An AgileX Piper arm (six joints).
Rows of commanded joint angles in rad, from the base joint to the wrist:
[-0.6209, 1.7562, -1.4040, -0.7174, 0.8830, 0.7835]
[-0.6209, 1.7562, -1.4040, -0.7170, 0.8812, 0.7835]
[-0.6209, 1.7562, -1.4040, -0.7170, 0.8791, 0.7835]
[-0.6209, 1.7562, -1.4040, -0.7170, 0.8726, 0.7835]
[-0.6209, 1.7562, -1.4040, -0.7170, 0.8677, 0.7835]
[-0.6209, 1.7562, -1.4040, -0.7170, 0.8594, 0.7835]
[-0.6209, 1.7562, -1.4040, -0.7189, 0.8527, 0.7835]
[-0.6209, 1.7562, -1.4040, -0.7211, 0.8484, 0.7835]
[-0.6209, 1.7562, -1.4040, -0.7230, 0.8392, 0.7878]
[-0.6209, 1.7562, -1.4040, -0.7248, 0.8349, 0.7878]
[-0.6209, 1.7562, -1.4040, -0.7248, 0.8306, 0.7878]
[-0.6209, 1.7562, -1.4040, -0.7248, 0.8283, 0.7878]
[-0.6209, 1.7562, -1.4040, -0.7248, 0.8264, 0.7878]
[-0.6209, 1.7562, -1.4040, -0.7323, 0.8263, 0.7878]
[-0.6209, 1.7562, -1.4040, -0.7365, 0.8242, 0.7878]
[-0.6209, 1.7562, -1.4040, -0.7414, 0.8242, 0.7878]
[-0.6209, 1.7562, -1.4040, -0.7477, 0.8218, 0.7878]
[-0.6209, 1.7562, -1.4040, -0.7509, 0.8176, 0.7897]
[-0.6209, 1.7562, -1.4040, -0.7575, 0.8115, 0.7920]
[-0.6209, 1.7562, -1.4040, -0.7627, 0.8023, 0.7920]
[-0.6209, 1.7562, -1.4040, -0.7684, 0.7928, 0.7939]
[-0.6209, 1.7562, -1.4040, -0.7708, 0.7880, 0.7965]
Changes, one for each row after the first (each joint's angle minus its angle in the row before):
[0.0000, 0.0000, 0.0000, 0.0004, -0.0018, 0.0000]
[0.0000, 0.0000, 0.0000, 0.0000, -0.0021, 0.0000]
[0.0000, 0.0000, 0.0000, 0.0000, -0.0065, 0.0000]
[0.0000, 0.0000, 0.0000, 0.0000, -0.0049, 0.0000]
[0.0000, 0.0000, 0.0000, 0.0000, -0.0083, 0.0000]
[0.0000, 0.0000, 0.0000, -0.0019, -0.0067, 0.0000]
[0.0000, 0.0000, 0.0000, -0.0022, -0.0043, 0.0000]
[0.0000, 0.0000, 0.0000, -0.0019, -0.0092, 0.0043]
[0.0000, 0.0000, 0.0000, -0.0018, -0.0043, 0.0000]
[0.0000, 0.0000, 0.0000, 0.0000, -0.0043, 0.0000]
[0.0000, 0.0000, 0.0000, 0.0000, -0.0023, 0.0000]
[0.0000, 0.0000, 0.0000, 0.0000, -0.0019, 0.0000]
[0.0000, 0.0000, 0.0000, -0.0075, -0.0001, 0.0000]
[0.0000, 0.0000, 0.0000, -0.0042, -0.0021, 0.0000]
[0.0000, 0.0000, 0.0000, -0.0049, 0.0000, 0.0000]
[0.0000, 0.0000, 0.0000, -0.0063, -0.0024, 0.0000]
[0.0000, 0.0000, 0.0000, -0.0032, -0.0042, 0.0019]
[0.0000, 0.0000, 0.0000, -0.0066, -0.0061, 0.0023]
[0.0000, 0.0000, 0.0000, -0.0052, -0.0092, 0.0000]
[0.0000, 0.0000, 0.0000, -0.0057, -0.0095, 0.0019]
[0.0000, 0.0000, 0.0000, -0.0024, -0.0048, 0.0026]

